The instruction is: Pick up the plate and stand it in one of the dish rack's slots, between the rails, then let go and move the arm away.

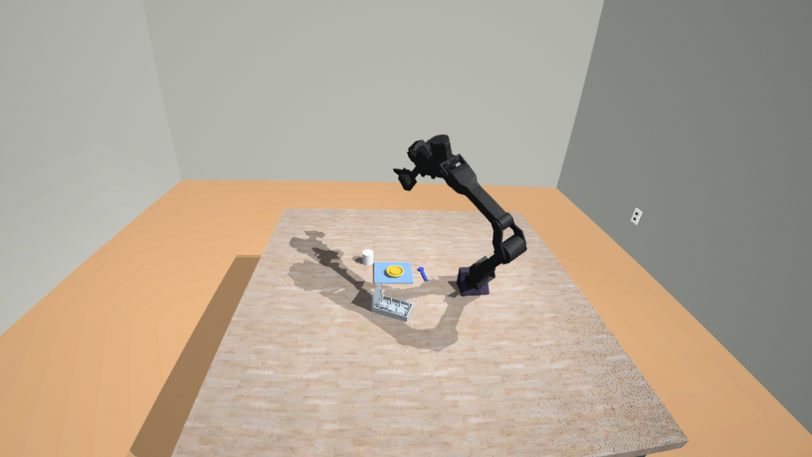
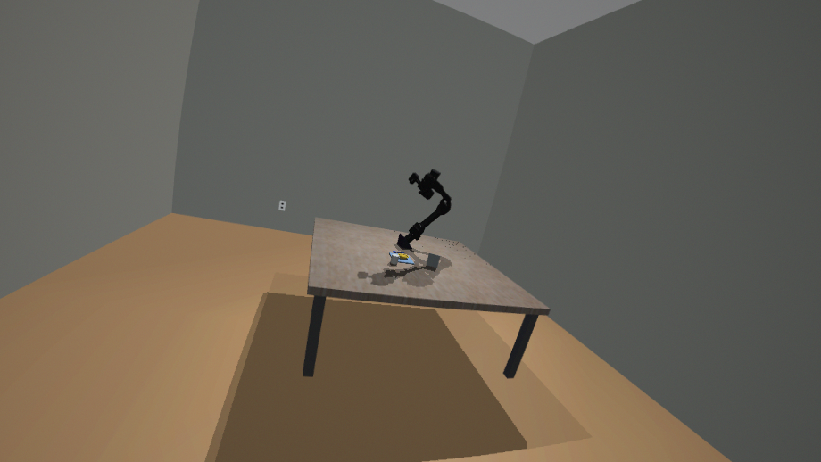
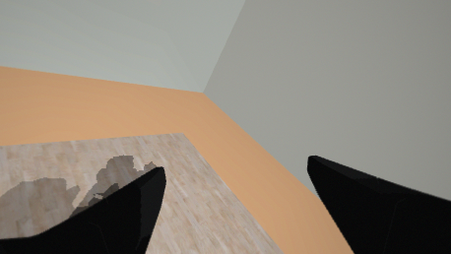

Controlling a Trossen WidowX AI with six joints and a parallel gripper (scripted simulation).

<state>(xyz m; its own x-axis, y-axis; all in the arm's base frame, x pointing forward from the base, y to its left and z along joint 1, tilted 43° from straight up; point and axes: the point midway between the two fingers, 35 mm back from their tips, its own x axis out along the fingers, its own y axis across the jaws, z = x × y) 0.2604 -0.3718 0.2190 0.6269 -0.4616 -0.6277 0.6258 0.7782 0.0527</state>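
Right now my gripper tip is 3 cm to the right of the yellow plate and 44 cm above it. From my gripper tip the other things lie so: grey dish rack: 4 cm ahead, 23 cm to the left, 43 cm below; blue utensil: 11 cm behind, 3 cm to the left, 45 cm below; white cup: 10 cm ahead, 6 cm to the right, 43 cm below.
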